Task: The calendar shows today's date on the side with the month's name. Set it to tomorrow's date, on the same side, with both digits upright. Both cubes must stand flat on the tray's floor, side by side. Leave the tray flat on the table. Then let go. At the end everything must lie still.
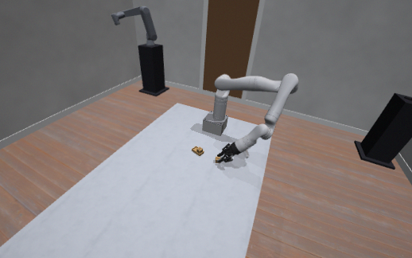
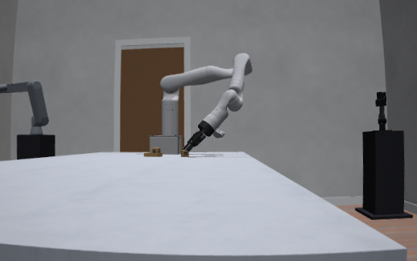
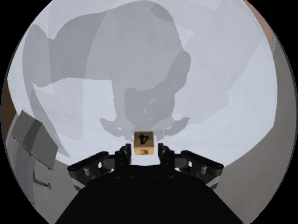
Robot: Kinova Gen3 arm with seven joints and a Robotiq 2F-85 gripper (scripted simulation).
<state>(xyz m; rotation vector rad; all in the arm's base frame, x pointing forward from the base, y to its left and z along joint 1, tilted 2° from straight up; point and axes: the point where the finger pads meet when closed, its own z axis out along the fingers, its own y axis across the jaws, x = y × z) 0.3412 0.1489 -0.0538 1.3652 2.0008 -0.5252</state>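
The wooden digit cube lies 2 cm below my hand and 1 cm to the right of it. The rest, counted from my hand: wooden calendar tray: 16 cm to the right, 3 cm below, 2 cm behind.
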